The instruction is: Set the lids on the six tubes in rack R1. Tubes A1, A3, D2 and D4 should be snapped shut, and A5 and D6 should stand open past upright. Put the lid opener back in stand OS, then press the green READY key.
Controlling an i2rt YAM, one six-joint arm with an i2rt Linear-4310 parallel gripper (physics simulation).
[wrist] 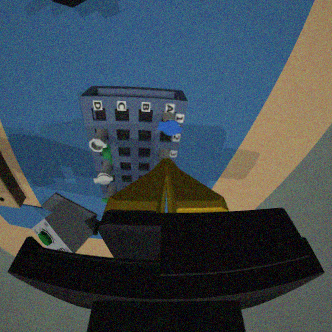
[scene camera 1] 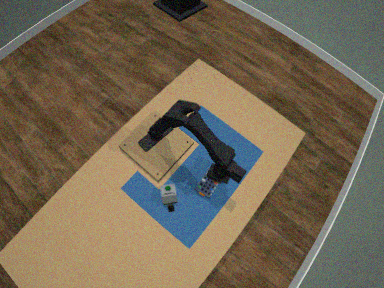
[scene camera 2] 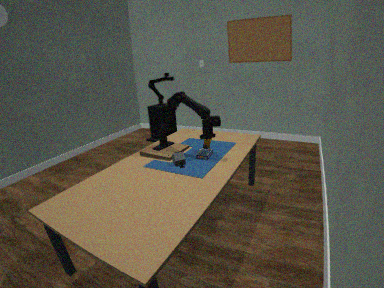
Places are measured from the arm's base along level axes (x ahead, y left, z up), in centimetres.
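Where they show: gripper, fingertip midpoint: point(wrist: 165, 164) point(scene camera 1: 216, 181) point(scene camera 2: 208, 148); arm's base, origin of the base link: point(scene camera 1: 156, 135) point(scene camera 2: 163, 146).
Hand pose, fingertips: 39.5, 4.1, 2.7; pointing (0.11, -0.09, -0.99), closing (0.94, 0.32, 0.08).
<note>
Each offset is from my fingertips to the top centre of the thing, as dx, dy, dz. "pt": to the spot under its first point. Level surfaces: height alone.
Rack R1 @[-2.3, -2.7, +0.9] point(scene camera 1: 206, 186) point(scene camera 2: 204, 153) point(wrist: 133, 125) stands on the blue mat. In the wrist view a blue lid @[-0.6, +3.1, -0.6] point(wrist: 170, 128) shows by A1 and A2. A white ring @[pt -5.9, -0.5, -1.2] point(wrist: 97, 145) with a green part @[pt -4.9, +0.3, +0.4] point(wrist: 106, 152) shows at D2, and another white ring @[-5.1, -3.9, -0.3] point(wrist: 103, 178) lies farther down column D. My gripper point(scene camera 2: 206, 146) point(wrist: 165, 164) is shut and empty, its yellow fingertips together over column A near row 3. They hide the A3 lid and the lower A rows. The grey box with the green READY key point(scene camera 1: 168, 188) point(wrist: 45, 237) stands beside the rack. I cannot make out the lid opener.
A black object @[pt -10.1, +9.5, -4.0] point(wrist: 69, 1) is cut off at the wrist view's top edge; I cannot tell if it is stand OS. The arm's wooden base board point(scene camera 1: 160, 175) lies beside the blue mat @[dz -5.5] point(scene camera 1: 190, 235) point(scene camera 2: 200, 172). A black monitor-like panel point(scene camera 2: 162, 120) shows near the arm's base.
</note>
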